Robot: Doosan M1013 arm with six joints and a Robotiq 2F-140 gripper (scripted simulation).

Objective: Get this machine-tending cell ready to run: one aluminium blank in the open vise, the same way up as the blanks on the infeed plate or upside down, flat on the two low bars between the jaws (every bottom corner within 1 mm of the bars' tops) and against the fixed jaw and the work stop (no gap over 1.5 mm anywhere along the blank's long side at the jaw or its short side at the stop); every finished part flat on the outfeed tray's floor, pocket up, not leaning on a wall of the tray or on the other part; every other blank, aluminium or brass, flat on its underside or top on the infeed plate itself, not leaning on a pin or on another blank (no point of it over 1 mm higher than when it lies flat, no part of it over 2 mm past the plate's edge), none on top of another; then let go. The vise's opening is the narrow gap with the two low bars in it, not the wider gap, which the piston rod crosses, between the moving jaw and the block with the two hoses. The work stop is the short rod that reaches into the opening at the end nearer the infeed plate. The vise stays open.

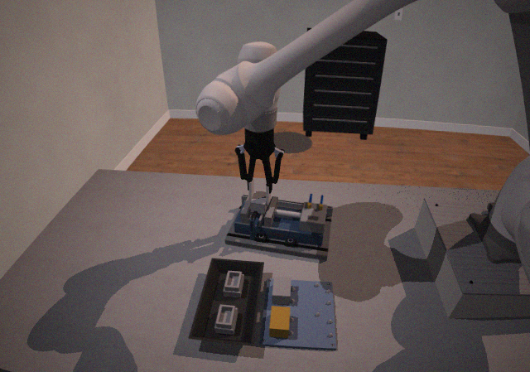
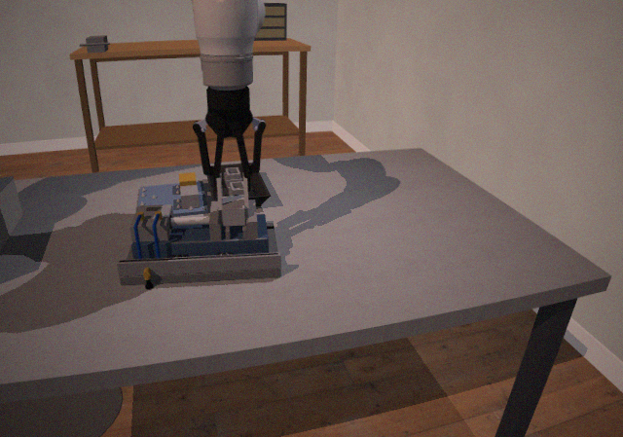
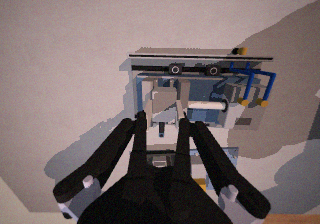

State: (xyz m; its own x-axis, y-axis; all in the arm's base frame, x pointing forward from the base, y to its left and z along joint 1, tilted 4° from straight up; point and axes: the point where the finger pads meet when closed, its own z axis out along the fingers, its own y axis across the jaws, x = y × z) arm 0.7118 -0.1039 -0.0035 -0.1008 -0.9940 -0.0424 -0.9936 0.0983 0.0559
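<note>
Now: hand 10 cm above the blue vise, 7 cm past it and 1 cm to the right of it. The rest, counted from my hand: brass blank (34 cm to the left, 11 cm below, 9 cm behind); then aluminium blank (25 cm to the left, 11 cm below, 9 cm behind); then infeed plate (30 cm to the left, 14 cm below, 13 cm behind).
</note>
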